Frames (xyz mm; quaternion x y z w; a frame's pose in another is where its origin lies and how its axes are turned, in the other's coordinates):
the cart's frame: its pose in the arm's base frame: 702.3 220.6 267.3 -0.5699 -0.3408 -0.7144 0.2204
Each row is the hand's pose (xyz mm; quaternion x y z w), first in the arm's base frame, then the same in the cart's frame.
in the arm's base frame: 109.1 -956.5 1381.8 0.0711 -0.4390 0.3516 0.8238
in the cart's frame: 1138.7 634.7 -1131.4 0.9186 0.0344 0.3916 0.0395
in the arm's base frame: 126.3 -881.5 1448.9 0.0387 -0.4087 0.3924 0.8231
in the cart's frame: 1204.6 612.4 -1056.7 0.9034 -0.0055 0.4284 0.0183
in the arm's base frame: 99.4 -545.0 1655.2 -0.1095 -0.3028 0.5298 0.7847
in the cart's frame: 1435.1 416.4 -801.8 -0.8199 0.1795 -0.5421 0.0399
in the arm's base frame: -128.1 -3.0 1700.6 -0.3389 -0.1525 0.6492 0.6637
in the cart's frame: 1576.4 -96.3 -547.4 -0.6338 0.4195 -0.6458 0.0724
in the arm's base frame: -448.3 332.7 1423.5 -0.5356 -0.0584 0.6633 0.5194
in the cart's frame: 1414.8 -612.0 -544.9 -0.4458 0.5965 -0.6665 0.0342
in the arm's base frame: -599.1 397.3 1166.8 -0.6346 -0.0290 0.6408 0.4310
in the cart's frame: 1210.2 -821.9 -627.7 0.3449 -0.6781 0.6489 0.0087
